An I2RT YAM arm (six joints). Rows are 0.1 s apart.
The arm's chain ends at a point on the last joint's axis. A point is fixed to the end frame.
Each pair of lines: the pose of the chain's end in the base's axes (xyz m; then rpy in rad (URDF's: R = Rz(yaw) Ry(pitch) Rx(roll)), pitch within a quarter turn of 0, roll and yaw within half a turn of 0), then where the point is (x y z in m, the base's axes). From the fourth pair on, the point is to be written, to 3 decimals.
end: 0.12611 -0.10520 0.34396 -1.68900 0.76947 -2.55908
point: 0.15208 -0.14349 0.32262
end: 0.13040 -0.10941 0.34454 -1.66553 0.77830 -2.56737
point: 0.15576 -0.14853 0.32398
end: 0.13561 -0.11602 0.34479 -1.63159 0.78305 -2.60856
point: 0.15870 -0.15707 0.32536
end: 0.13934 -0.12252 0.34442 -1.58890 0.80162 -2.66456
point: 0.159 -0.166 0.326
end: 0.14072 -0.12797 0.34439 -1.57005 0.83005 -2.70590
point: 0.159 -0.172 0.327
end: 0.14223 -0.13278 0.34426 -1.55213 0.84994 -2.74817
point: 0.158 -0.178 0.327
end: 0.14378 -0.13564 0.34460 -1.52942 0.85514 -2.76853
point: 0.158 -0.182 0.328
